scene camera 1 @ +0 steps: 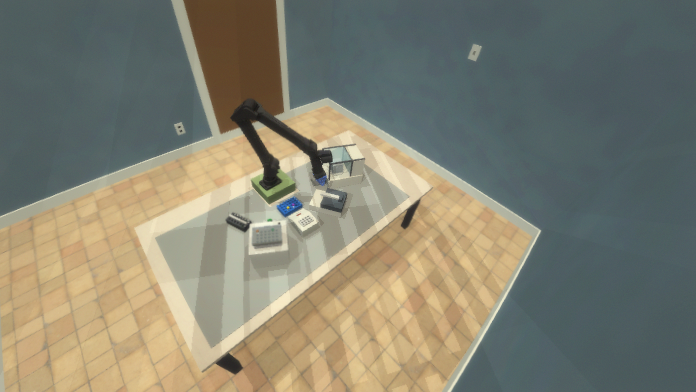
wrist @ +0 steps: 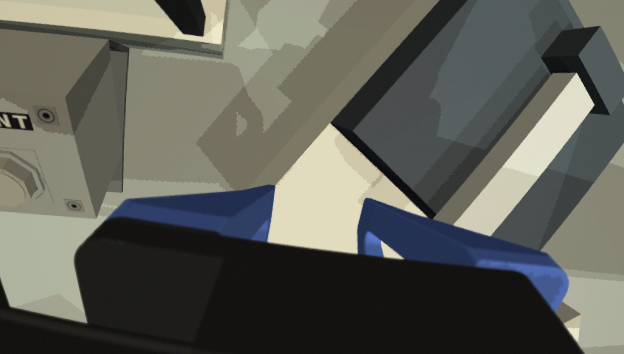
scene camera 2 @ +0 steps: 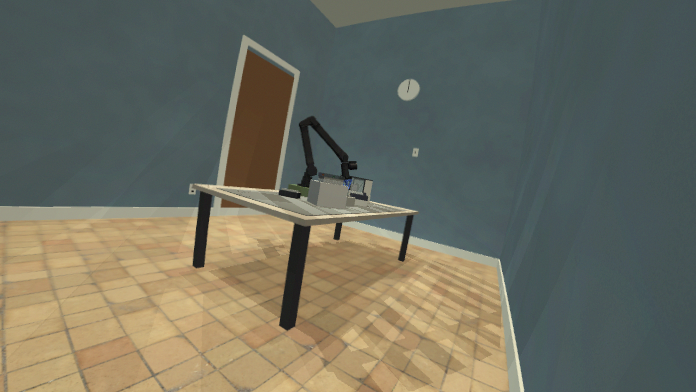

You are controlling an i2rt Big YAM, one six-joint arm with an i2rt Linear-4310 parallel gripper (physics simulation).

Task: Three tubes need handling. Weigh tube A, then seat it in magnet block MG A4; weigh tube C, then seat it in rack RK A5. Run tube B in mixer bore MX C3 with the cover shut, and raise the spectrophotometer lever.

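Places are measured from the arm's base along level axes (x ahead, y left, z up), in centimetres.
Where they show: gripper, fingertip midpoint: (scene camera 1: 322, 184) (wrist: 317, 207); arm's base at its link origin: (scene camera 1: 270, 182) (scene camera 2: 305, 186).
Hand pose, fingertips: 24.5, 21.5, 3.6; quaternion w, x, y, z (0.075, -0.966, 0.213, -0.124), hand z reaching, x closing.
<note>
Things, the pixels of their top centre, and the offset from my fingertips, as dx, dy, dz. "pt": a spot on its surface instead.
- dark-topped instrument at its top centre: (wrist: 514, 190) (scene camera 1: 328, 194) (scene camera 2: 355, 190) +8.8, -2.7, +0.0
- pale bar at its top centre: (wrist: 517, 177) (scene camera 1: 329, 194) +9.4, -2.4, -0.4
- glass-sided balance at its top centre: (scene camera 1: 337, 153) (scene camera 2: 353, 175) -6.2, +17.6, +12.1
- blue rack at a spot on its surface: (scene camera 1: 288, 207) pt -1.8, -24.8, -4.7
- black block at its top centre: (scene camera 1: 237, 218) (scene camera 2: 290, 189) -13.9, -50.7, -5.4
- white box with a grey well block, top centre: (scene camera 1: 266, 222) (scene camera 2: 327, 173) +9.1, -44.8, +8.8
- grey box with a knob, surface spot: (wrist: 85, 110) pt -7.7, +6.2, -3.8
- balance's base edge at a spot on its surface: (wrist: 210, 40) pt -1.7, +7.1, -2.7
- white keypad device at its top centre: (scene camera 1: 303, 217) (scene camera 2: 342, 194) +10.3, -23.7, -3.2
My gripper (scene camera 1: 322, 181) (scene camera 2: 348, 184) (wrist: 317, 207) is partly open and empty. It points down beside the cream end of a dark-topped instrument (scene camera 1: 334, 200) (wrist: 400, 115), which looks like the spectrophotometer. A pale bar (wrist: 520, 155), perhaps its lever, lies along the dark top. The glass-sided balance (scene camera 1: 345, 162) stands behind the gripper. A blue rack (scene camera 1: 290, 206) holds small coloured caps; which tubes they are cannot be told. A black block (scene camera 1: 238, 221), perhaps the magnet block, lies at the left. A white box with a grey well block (scene camera 1: 267, 234) may be the mixer.
A grey box with a knob (wrist: 85, 110) stands left of the fingers in the wrist view, close to the balance's base edge (wrist: 210, 40). A white keypad device (scene camera 1: 304, 220) stands beside the blue rack. The arm's green base (scene camera 1: 277, 191) sits at the table's back edge.
</note>
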